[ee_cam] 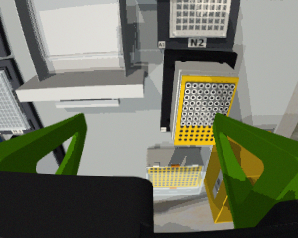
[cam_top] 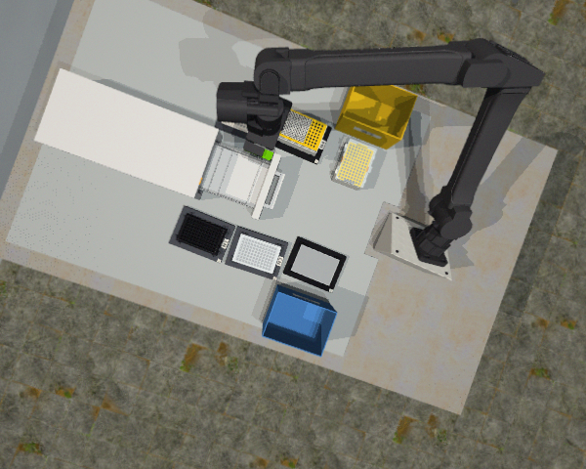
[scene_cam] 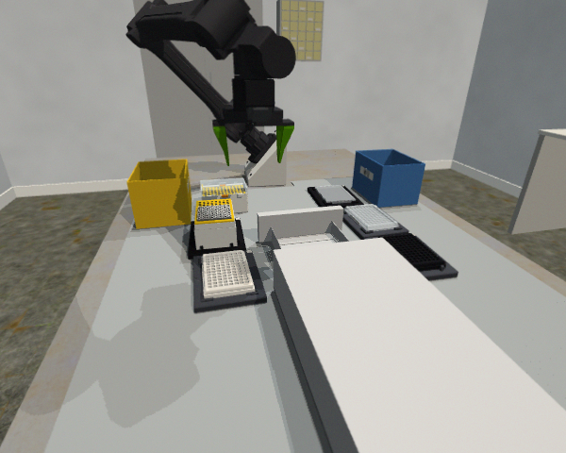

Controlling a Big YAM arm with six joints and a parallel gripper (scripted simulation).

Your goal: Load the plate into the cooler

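Right now the white 96-well plate is 180 mm below my hand, 80 mm to the right of it and 80 mm ahead of it. From my hand the other things lie so: cooler CD 230 mm ahead, 170 mm below, 90 mm to the left; then cooler's drawer 180 mm below, 100 mm to the left, 100 mm ahead; then tip box 150 mm below, 90 mm behind, 80 mm to the right.
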